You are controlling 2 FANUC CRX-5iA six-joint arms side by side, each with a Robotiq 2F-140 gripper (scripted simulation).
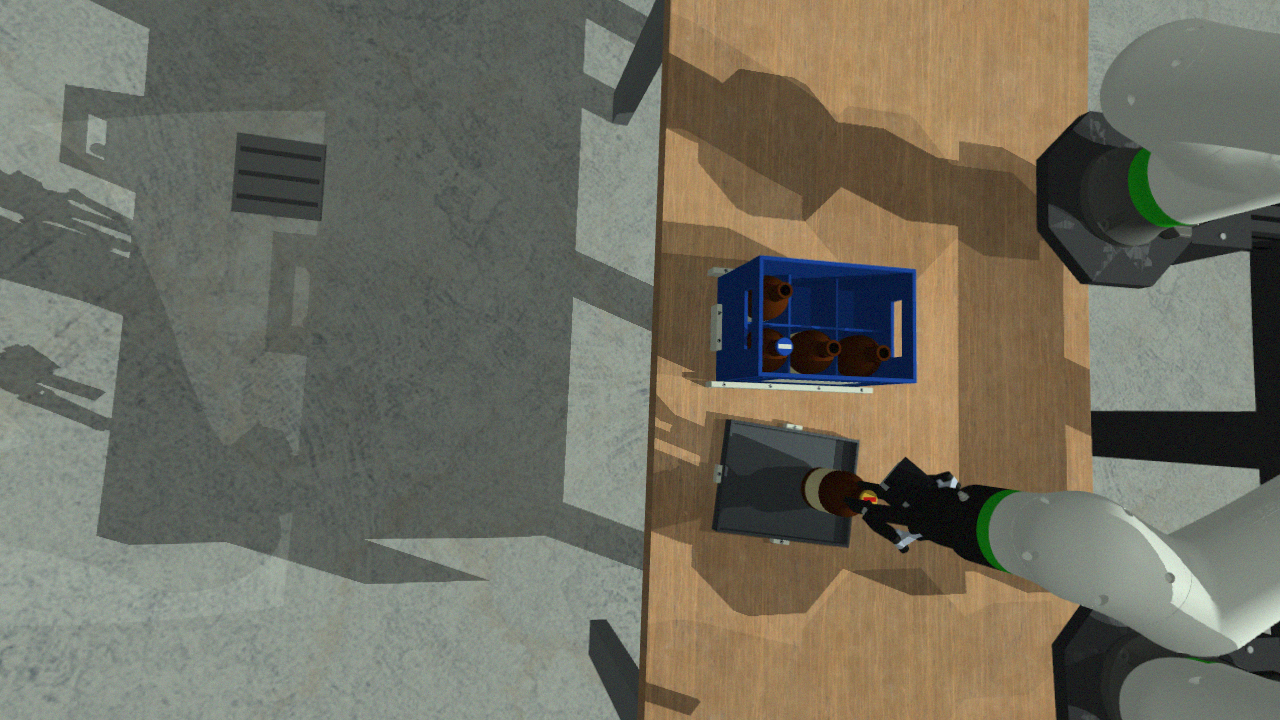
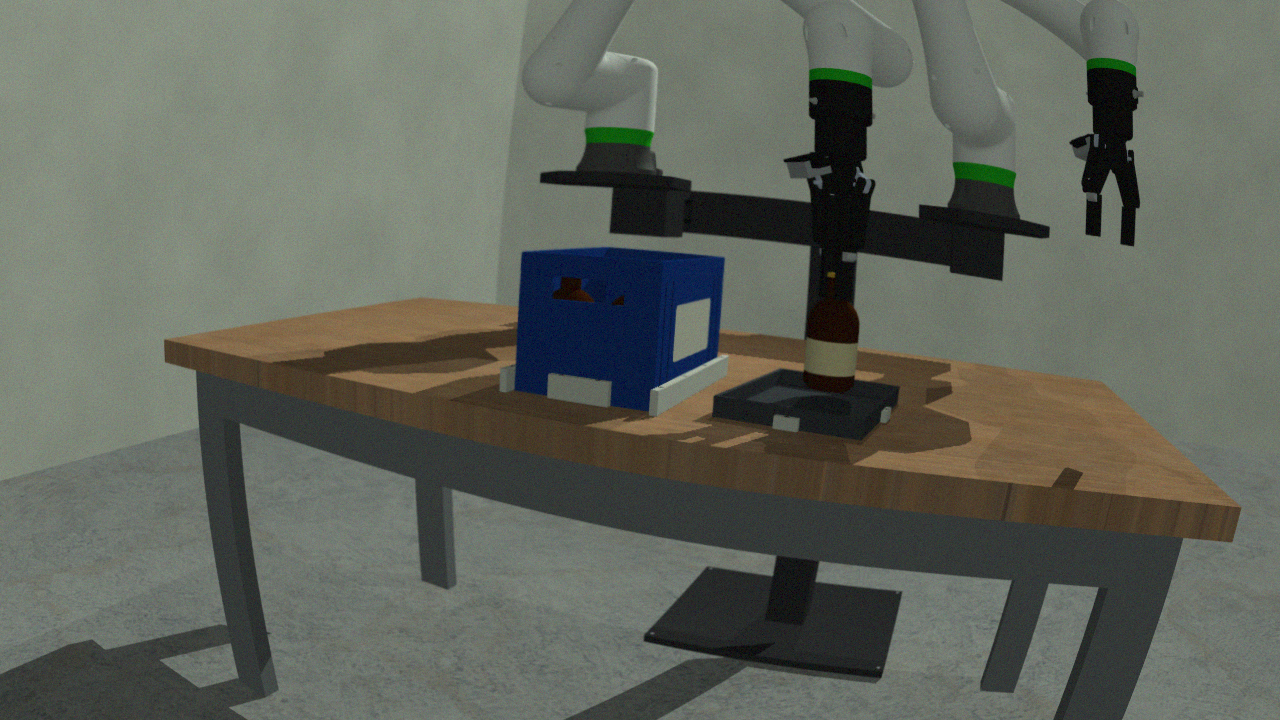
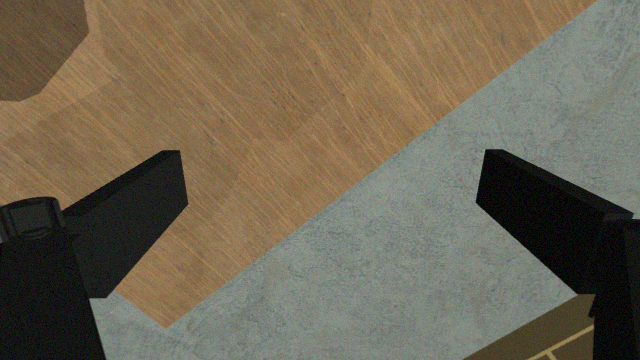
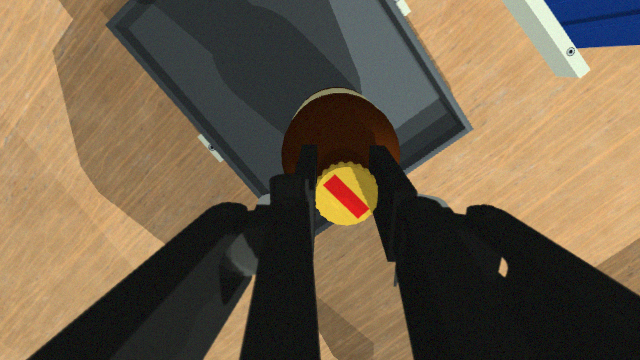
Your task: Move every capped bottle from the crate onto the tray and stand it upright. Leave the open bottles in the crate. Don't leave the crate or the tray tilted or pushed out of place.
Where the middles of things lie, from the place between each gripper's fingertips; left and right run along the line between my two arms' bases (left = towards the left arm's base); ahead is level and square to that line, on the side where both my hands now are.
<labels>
My right gripper (image 2: 835,299) is now 70 mm above the yellow-capped bottle (image 2: 831,350). Round my right hand: blue crate (image 2: 669,325): 270 mm to the right, 90 mm below, 50 mm ahead; then dark tray (image 1: 759,495): 160 mm below, 50 mm ahead, 10 mm to the right; then blue-capped bottle (image 1: 776,348): 230 mm to the right, 140 mm ahead, 90 mm below.
My left gripper (image 2: 1110,240) is now 47 cm to the left of the yellow-capped bottle, 20 cm above it and 15 cm short of it. Also, from my left hand: blue crate 74 cm to the right, 22 cm below, 20 cm ahead; then dark tray 47 cm to the right, 29 cm below, 20 cm ahead; then blue-capped bottle 70 cm to the right, 28 cm ahead, 21 cm below.
</labels>
